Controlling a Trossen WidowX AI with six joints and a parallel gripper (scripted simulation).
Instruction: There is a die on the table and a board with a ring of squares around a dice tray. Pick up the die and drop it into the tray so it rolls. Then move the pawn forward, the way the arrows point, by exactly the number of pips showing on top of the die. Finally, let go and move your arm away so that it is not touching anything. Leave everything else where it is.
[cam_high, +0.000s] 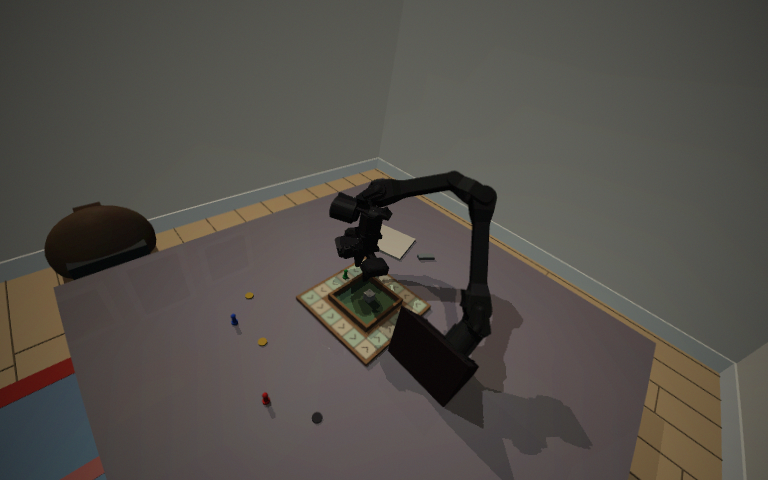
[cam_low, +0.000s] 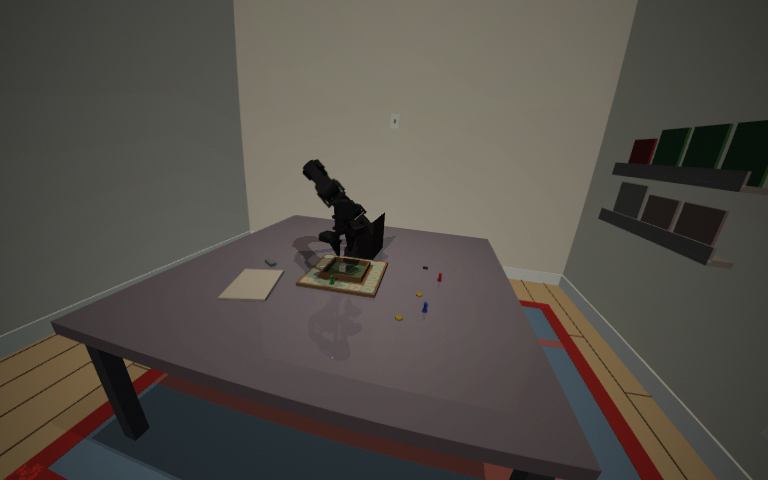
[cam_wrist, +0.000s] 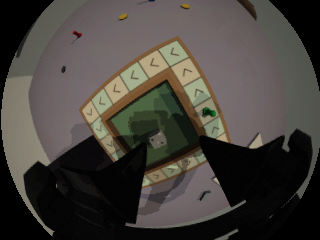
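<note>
The green pawn lies 80 mm ahead of my gripper tip, 20 mm to the right of it and 70 mm below it. From my gripper tip the other things lie so: beige card: 130 mm ahead, 290 mm to the right, 100 mm below; then white die: 30 mm behind, 10 mm to the right, 70 mm below; then green dice tray: 30 mm behind, 90 mm below.
</note>
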